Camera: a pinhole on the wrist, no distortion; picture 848 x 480 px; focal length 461.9 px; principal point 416.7 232.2 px. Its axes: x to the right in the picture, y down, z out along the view. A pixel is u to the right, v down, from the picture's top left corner.
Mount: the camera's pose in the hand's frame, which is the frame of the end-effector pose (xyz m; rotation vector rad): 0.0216 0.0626 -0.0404 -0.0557 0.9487 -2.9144
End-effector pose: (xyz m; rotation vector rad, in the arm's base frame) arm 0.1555 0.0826 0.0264 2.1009 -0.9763 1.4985
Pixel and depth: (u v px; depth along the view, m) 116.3 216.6 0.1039
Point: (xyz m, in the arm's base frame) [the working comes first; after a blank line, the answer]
In the camera's frame: -0.0676 -0.0035 0.1039

0.1960 0.0162 0.0975
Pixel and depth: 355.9 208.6 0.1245
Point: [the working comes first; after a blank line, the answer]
In the camera's frame: -0.0164 -0.0064 0.1245

0.2092 0.0293 0.0454
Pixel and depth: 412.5 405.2 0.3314
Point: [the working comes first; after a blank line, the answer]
In the camera's frame: -0.0030 0.1241 0.3314

0.4350 0.1242 0.0388
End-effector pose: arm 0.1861 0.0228 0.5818 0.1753 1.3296 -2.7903
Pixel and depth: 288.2 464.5 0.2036
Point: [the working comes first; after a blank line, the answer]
In the camera's frame: -0.0566 0.1024 0.2036

0.0734 0.0592 0.7133
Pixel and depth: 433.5 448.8 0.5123
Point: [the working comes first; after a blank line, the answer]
In the camera's frame: 0.0186 0.2402 0.5123

0.0810 0.1156 1.0550
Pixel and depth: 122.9 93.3 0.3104
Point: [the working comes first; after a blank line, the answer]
In the camera's frame: -0.1974 -0.0933 0.3104

-0.0670 -0.1624 0.7396
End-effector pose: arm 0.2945 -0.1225 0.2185 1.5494 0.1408 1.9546
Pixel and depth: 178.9 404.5 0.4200
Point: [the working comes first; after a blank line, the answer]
In the camera's frame: -0.2162 0.1567 0.4200

0.5693 0.1937 0.3760
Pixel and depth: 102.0 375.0 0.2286
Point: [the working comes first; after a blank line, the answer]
In the camera's frame: -0.1557 0.0707 0.2286

0.4121 0.0430 0.3601
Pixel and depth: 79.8 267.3 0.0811
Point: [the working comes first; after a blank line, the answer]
In the camera's frame: -0.0592 0.0062 0.0811

0.2981 -0.0950 0.3035
